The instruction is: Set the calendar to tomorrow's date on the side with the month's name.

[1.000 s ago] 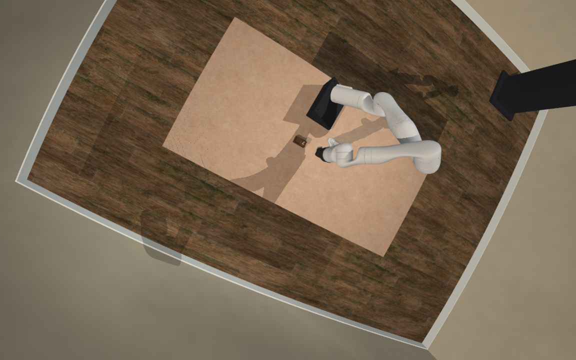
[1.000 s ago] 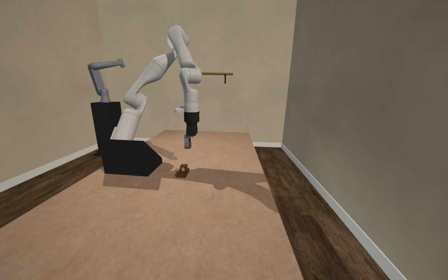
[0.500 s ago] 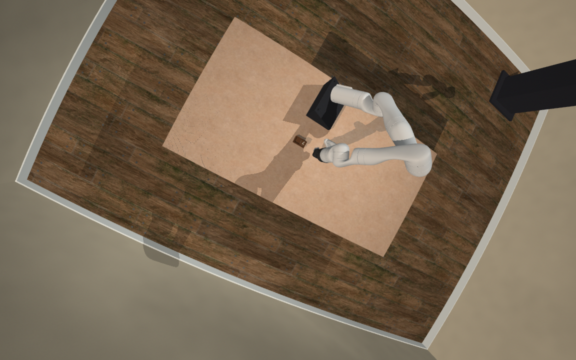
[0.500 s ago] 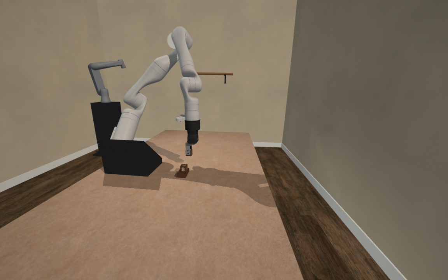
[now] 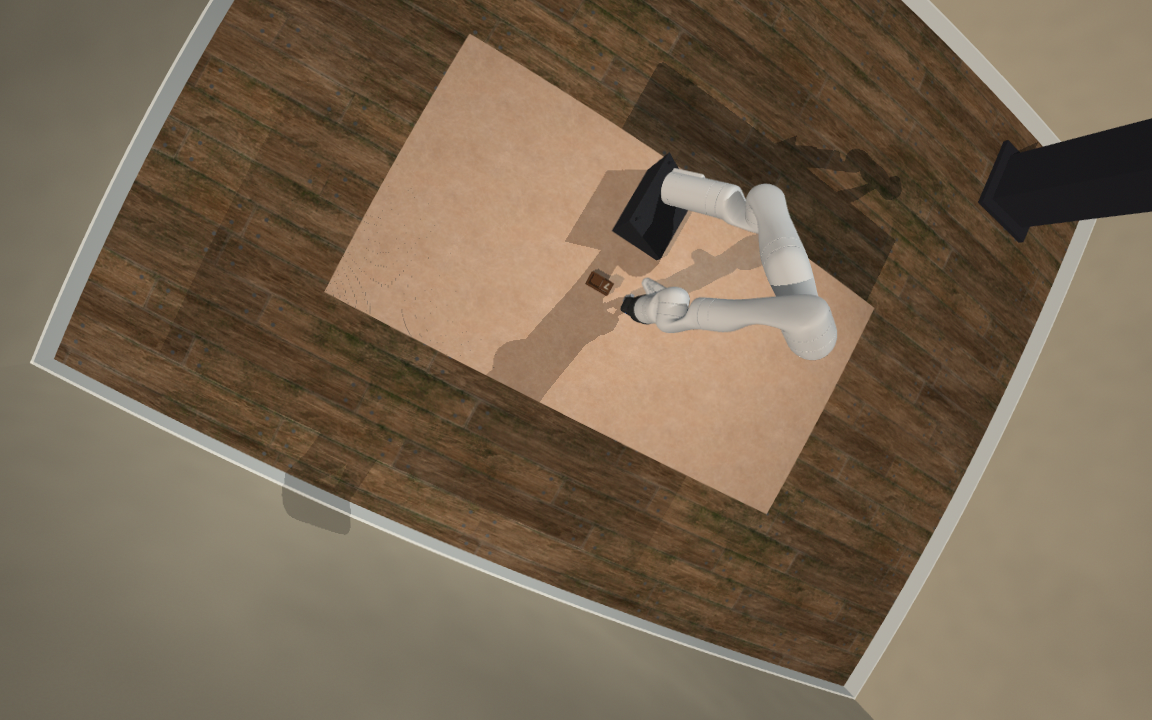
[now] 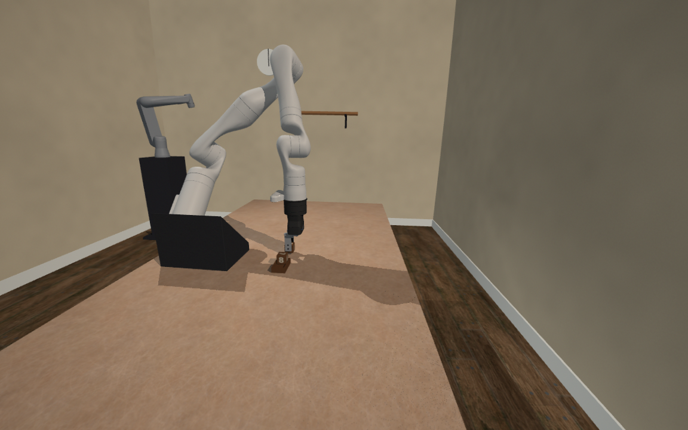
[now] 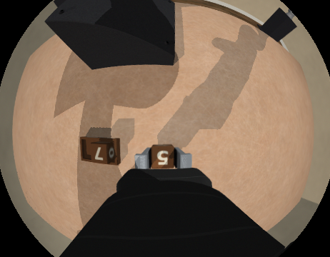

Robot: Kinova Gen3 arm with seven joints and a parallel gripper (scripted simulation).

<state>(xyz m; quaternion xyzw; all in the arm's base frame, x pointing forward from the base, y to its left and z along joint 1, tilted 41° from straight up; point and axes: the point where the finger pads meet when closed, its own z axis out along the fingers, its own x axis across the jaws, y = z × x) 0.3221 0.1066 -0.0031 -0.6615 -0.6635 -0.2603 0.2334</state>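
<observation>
Now: hand 110 mm to the left of the dark wooden tray and 30 mm above it. The rest, counted from my hand: brown cube (10 mm below).
</observation>
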